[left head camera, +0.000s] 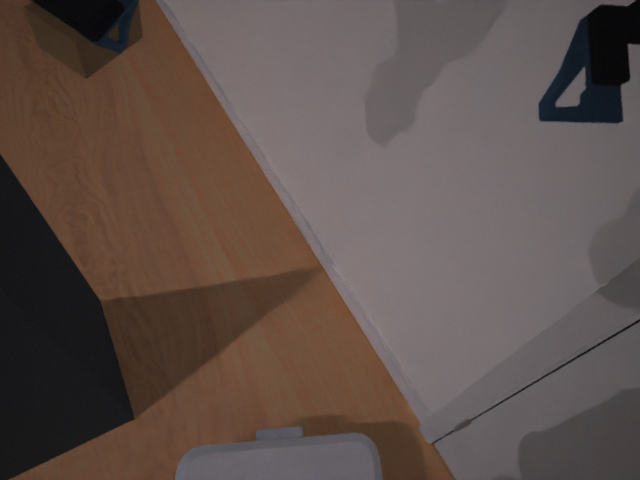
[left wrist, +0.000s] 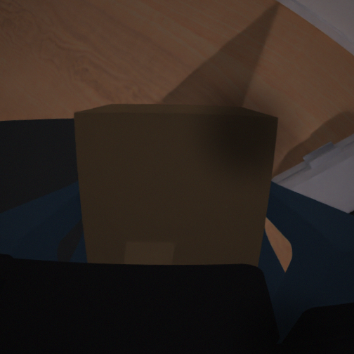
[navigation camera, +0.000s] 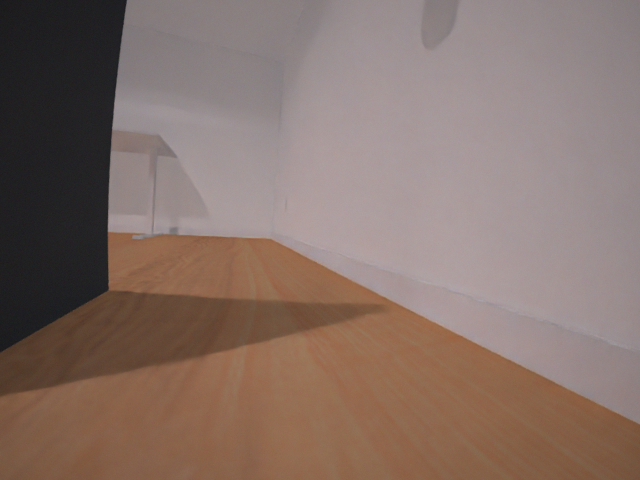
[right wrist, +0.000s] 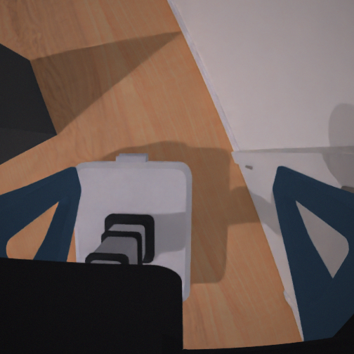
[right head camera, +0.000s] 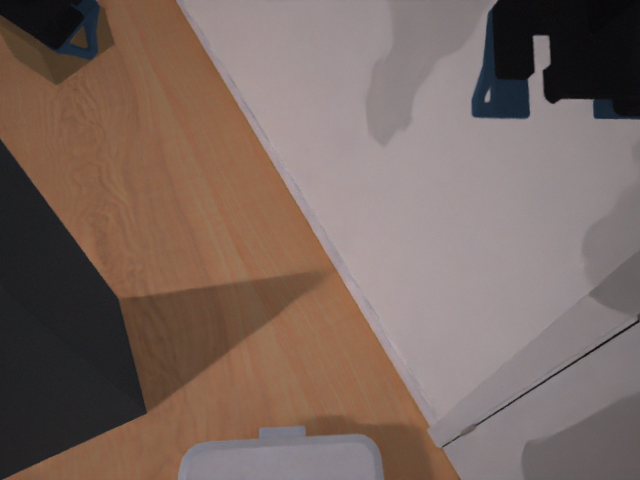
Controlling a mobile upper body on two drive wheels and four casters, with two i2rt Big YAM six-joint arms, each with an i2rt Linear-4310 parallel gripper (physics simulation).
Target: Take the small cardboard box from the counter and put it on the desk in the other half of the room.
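Places are measured from the left arm's base along level axes (x ahead, y up, z right), in millimetres.
Pixels of known places: left gripper, fingertip midpoint: (left head camera: 99, 32) (right head camera: 71, 40); right gripper, fingertip midpoint: (left head camera: 595, 114) (right head camera: 534, 109).
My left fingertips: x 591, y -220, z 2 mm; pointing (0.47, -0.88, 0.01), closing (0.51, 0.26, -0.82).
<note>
Behind a point stands the place of what it marks.
The small brown cardboard box (left head camera: 62, 46) @(x 535, y -204, z -19 mm) (right head camera: 32, 51) @(x 529, y -196, z -12 mm) (left wrist: 175, 185) is held off the floor at the upper left of both head views and fills the middle of the left wrist view. My left gripper (left wrist: 174, 178) is shut on it, one blue finger on each side. My right gripper (right head camera: 560, 109) @(x 353, y -130, z 444 mm) (right wrist: 176, 177) is open and empty, with its fingers wide apart. A pale table or desk (navigation camera: 135, 141) @(x 2296, y -485, z -1714 mm) stands far off at the left of the navigation view, partly hidden by a dark block. Its full top does not show. The counter cannot be made out.
The tall dark block (left head camera: 46, 330) @(x 466, y -738, z -220 mm) (right head camera: 56, 330) @(x 470, y -770, z -222 mm) (right wrist: 25, 100) (navigation camera: 51, 155) @(x 681, y -1088, z -313 mm) stands close on the left. A white wall (left head camera: 413, 217) @(x 735, y -747, z 566 mm) (navigation camera: 454, 180) @(x 870, y -1059, z 507 mm) with a baseboard (navigation camera: 413, 291) @(x 944, y -1354, z 461 mm) runs along the right. My pale base (left head camera: 279, 462) @(x 264, y -1149, z 220 mm) (right wrist: 132, 192) shows low. A pale panel (left head camera: 558, 423) @(x 239, y -780, z 759 mm) with a dark seam is at lower right.
</note>
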